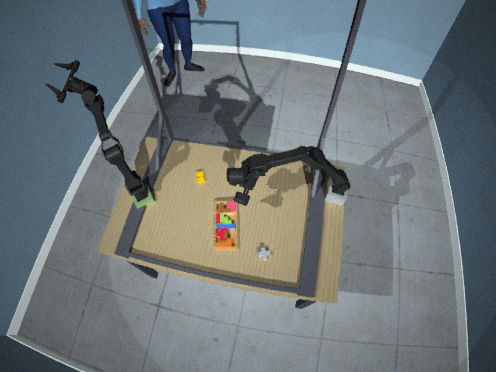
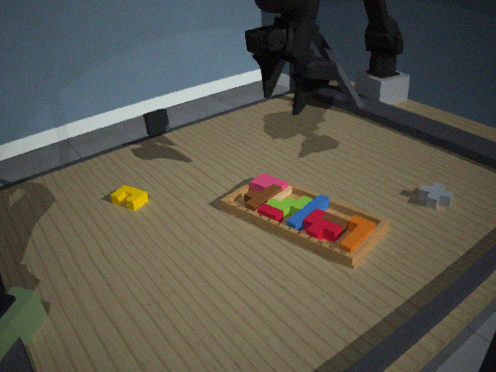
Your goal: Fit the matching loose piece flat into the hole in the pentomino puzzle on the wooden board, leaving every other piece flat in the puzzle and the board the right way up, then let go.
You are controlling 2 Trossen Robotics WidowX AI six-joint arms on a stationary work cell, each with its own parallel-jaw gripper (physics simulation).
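Frame: origin at the left arm's base, x right, y back, z down, level; metres.
Seen in the pictures: left gripper, fingertip midpoint: (image 1: pixel 243 191) (image 2: pixel 280 105); right gripper, fingertip midpoint: (image 1: pixel 49 73); left arm's base, link origin: (image 1: pixel 338 188) (image 2: pixel 382 73); right arm's base, link origin: (image 1: pixel 141 194).
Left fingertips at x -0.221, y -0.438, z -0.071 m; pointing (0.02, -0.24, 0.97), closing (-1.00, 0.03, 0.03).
Note:
Pixels of each thing's top centre, then the offset from my left fingertips to it. "spot": a spot on its surface instead.
- wooden board, surface spot: (image 2: pixel 371 244) spot: dx -0.253, dy +0.005, dz +0.135 m
- yellow U-shaped piece, top centre: (image 2: pixel 128 193) (image 1: pixel 200 176) dx +0.065, dy -0.277, dz +0.122 m
- grey plus-shaped piece, top centre: (image 2: pixel 436 190) (image 1: pixel 264 253) dx -0.211, dy +0.182, dz +0.122 m
- grey base block, top centre: (image 2: pixel 382 73) (image 1: pixel 338 188) dx +0.221, dy +0.438, dz +0.071 m
- green base block, top centre: (image 1: pixel 141 194) dx -0.164, dy -0.518, dz +0.094 m
The wooden board (image 1: pixel 237 239) (image 2: pixel 371 244) lies right way up on the table, with pink, brown, green, blue, red and orange pieces in it. Dark recesses show beside the red and orange pieces; the exact hole shape is unclear. A yellow U-shaped piece (image 1: pixel 200 177) (image 2: pixel 130 197) lies loose on the table. A grey plus-shaped piece (image 1: pixel 264 252) (image 2: pixel 435 195) lies loose on the other side of the board. My left gripper (image 1: pixel 243 185) (image 2: pixel 283 103) is open and empty, pointing down above the table behind the board. My right gripper (image 1: pixel 50 74) is open and empty, far from the pieces.
Dark frame rails (image 1: pixel 311 250) (image 2: pixel 415 320) edge the wooden table, and posts (image 1: pixel 341 75) rise at its back. A grey base block (image 1: pixel 336 196) (image 2: pixel 385 87) and a green base block (image 1: pixel 144 201) (image 2: pixel 22 320) stand at opposite sides. A person (image 1: pixel 172 30) stands beyond the table.

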